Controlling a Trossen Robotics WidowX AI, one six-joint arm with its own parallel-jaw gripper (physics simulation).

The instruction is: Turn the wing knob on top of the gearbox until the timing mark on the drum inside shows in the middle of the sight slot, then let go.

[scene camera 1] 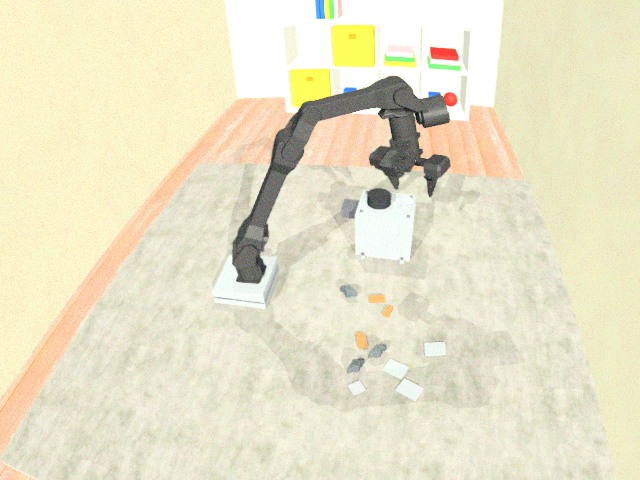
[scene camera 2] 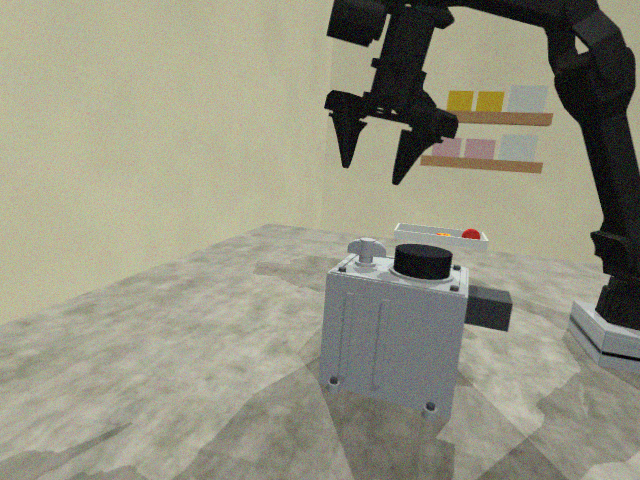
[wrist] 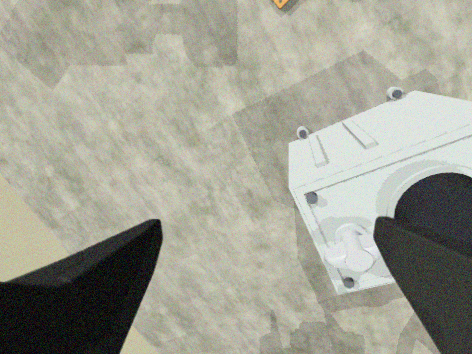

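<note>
The pale grey gearbox stands upright on the mat. The light grey wing knob stands on its top near one corner, beside a round black cap. In scene camera 1 the knob is washed out against the top. My gripper is wide open and empty, above the gearbox top and apart from it. In the wrist view the knob lies close to the right fingertip, between the fingers but off centre. The sight slot and timing mark do not show.
A dark block sticks out from the gearbox's side. Orange pieces, grey pieces and white tiles lie in front. A white tray holding a red ball stands beyond the gearbox.
</note>
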